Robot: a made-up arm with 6 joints. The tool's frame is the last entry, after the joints.
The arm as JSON. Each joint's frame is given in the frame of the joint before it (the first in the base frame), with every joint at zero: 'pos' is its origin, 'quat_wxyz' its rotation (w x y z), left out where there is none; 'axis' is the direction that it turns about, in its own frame. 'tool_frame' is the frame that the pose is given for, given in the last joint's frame.
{
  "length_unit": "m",
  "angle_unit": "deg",
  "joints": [
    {
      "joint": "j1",
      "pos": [
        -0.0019,
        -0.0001,
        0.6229
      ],
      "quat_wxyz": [
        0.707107,
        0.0,
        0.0,
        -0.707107
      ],
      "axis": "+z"
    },
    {
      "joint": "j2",
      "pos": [
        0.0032,
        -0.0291,
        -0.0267
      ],
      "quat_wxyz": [
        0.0,
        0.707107,
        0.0,
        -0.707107
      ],
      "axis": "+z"
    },
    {
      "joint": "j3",
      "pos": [
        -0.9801,
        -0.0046,
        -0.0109
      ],
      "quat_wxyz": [
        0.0,
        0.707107,
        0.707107,
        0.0
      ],
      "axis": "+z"
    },
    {
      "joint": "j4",
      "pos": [
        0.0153,
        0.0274,
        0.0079
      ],
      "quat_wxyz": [
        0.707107,
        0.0,
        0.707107,
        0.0
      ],
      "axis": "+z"
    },
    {
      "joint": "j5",
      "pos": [
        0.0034,
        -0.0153,
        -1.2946
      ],
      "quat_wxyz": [
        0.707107,
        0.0,
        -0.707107,
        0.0
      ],
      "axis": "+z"
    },
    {
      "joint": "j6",
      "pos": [
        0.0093,
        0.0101,
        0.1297
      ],
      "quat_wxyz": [
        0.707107,
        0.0,
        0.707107,
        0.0
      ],
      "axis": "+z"
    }
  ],
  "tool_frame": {
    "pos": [
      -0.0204,
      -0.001,
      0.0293
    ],
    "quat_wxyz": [
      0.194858,
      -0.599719,
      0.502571,
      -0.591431
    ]
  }
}
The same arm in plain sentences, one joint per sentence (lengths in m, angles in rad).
The arm has six revolute joints in a row. What follows holds with every joint at zero, and every direction is one of the base frame's.
The first joint sits 0.0019 m along -x and 0.0001 m along -y and 0.6229 m along +z from the base frame's origin and rotates about +z.
The second joint sits 0.0291 m along -x and 0.0032 m along -y and 0.0267 m along -z from the first joint and rotates about +y.
The third joint sits 0.0046 m along +x and 0.0109 m along -y and 0.9801 m along +z from the second joint and rotates about -y.
The fourth joint sits 0.0153 m along -x and 0.0079 m along -y and 0.0274 m along -z from the third joint and rotates about -x.
The fifth joint sits 1.2946 m along +x and 0.0034 m along +y and 0.0153 m along +z from the fourth joint and rotates about -y.
The sixth joint sits 0.0093 m along -x and 0.1297 m along -y and 0.0101 m along -z from the fifth joint and rotates about -x.
The tool frame, which is the frame that the pose is given for, sits 0.0293 m along -x and 0.0204 m along -y and 0.001 m along +z from the sixth joint; its axes are the base frame's turned by roll 0.8598, pitch -0.985 and yaw -2.7622 rad (as in URDF: about the fixed x, then y, then z).

